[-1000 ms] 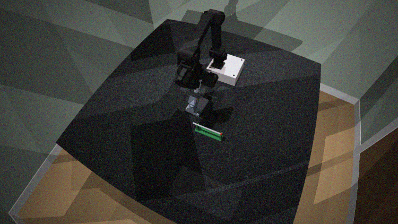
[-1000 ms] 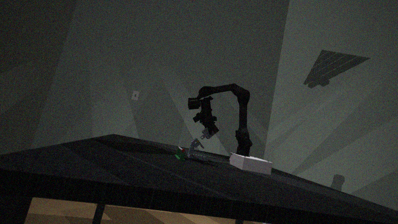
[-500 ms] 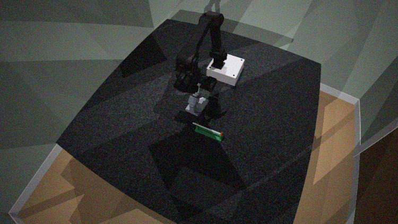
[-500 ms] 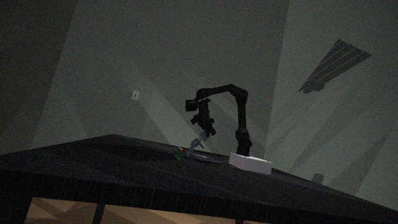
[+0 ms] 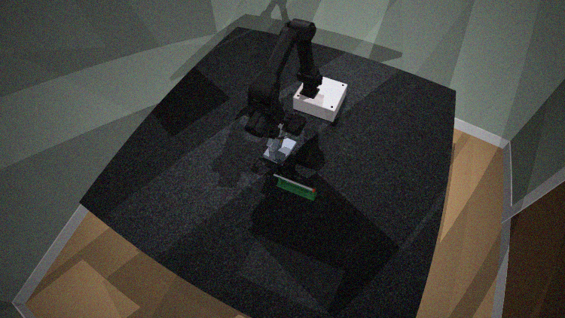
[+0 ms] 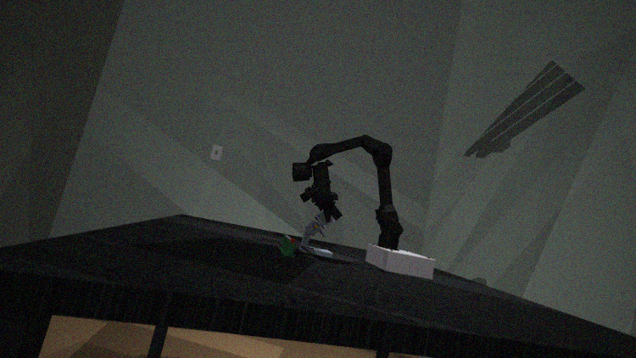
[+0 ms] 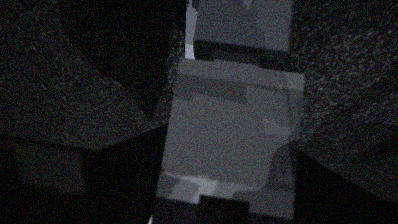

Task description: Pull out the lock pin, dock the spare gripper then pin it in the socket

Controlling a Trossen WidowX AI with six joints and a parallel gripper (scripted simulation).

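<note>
The green pad is 130 mm ahead of my gripper tip, 130 mm to the left of it and 90 mm below it. Also, from my gripper tip: socket (30 mm ahead, 60 mm below); spare gripper (10 mm ahead, 10 mm above).
</note>
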